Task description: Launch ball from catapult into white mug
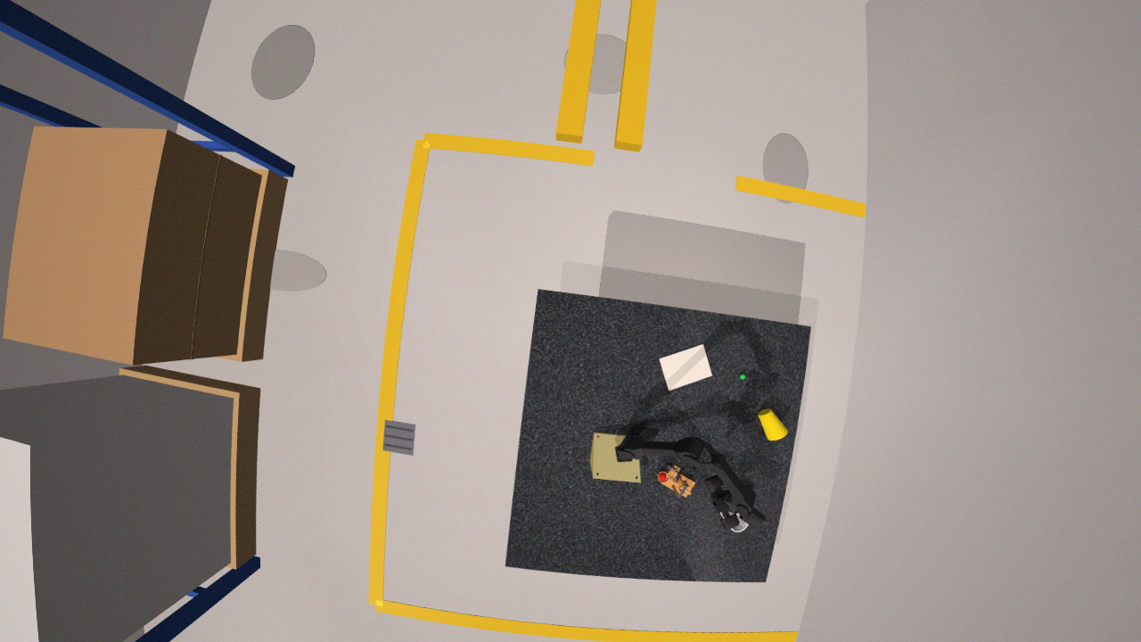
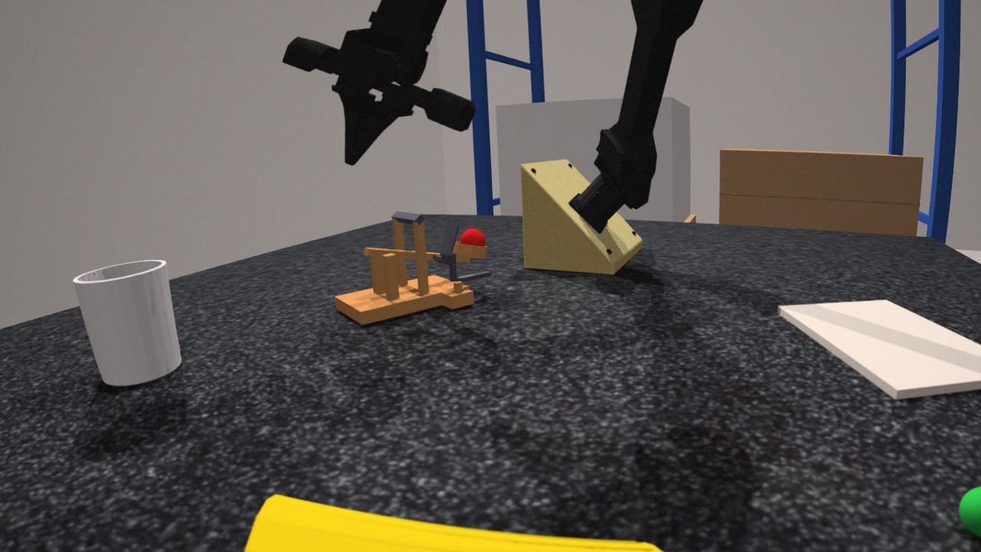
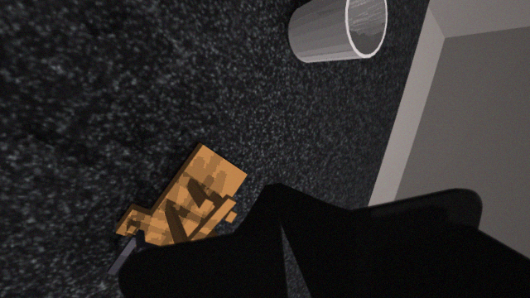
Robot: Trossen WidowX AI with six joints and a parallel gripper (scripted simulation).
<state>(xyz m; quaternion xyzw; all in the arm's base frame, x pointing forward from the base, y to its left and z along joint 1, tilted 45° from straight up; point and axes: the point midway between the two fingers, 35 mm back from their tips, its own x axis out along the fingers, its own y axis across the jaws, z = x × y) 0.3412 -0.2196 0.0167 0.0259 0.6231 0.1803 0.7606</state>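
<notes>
Now: gripper tip 180 mm past the red ball, 110 mm above it and 50 mm to the right of it. The rest, counted from my gripper tip: green ball (480 mm to the left, 190 mm ahead, 160 mm below); catapult (120 mm below, 120 mm behind, 30 mm to the left); white mug (170 mm ahead, 160 mm to the right, 140 mm below).
</notes>
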